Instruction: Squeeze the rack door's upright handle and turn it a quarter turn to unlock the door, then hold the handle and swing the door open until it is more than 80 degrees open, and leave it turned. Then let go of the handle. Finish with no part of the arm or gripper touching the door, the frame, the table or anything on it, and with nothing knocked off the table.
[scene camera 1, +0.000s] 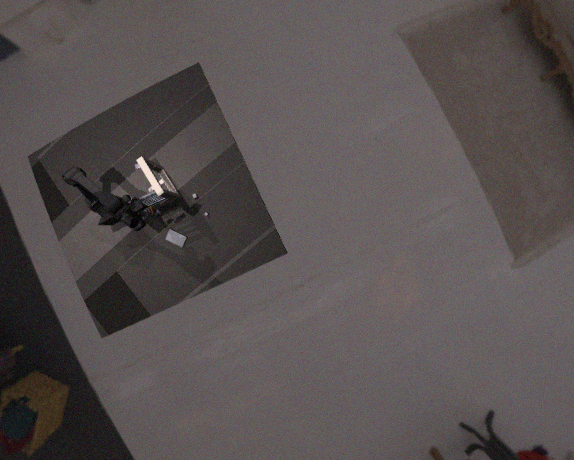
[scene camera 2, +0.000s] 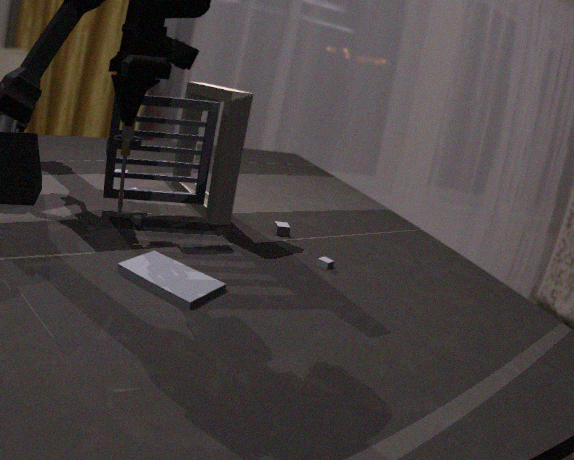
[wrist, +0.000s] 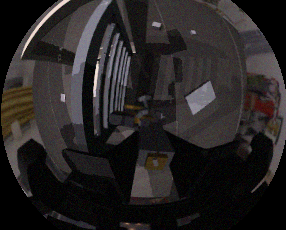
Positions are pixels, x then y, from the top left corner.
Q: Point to the gripper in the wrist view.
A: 150, 133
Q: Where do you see the gripper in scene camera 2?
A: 126, 124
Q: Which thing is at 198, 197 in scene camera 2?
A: A dark slatted door.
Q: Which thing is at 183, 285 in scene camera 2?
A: A flat pale slab.
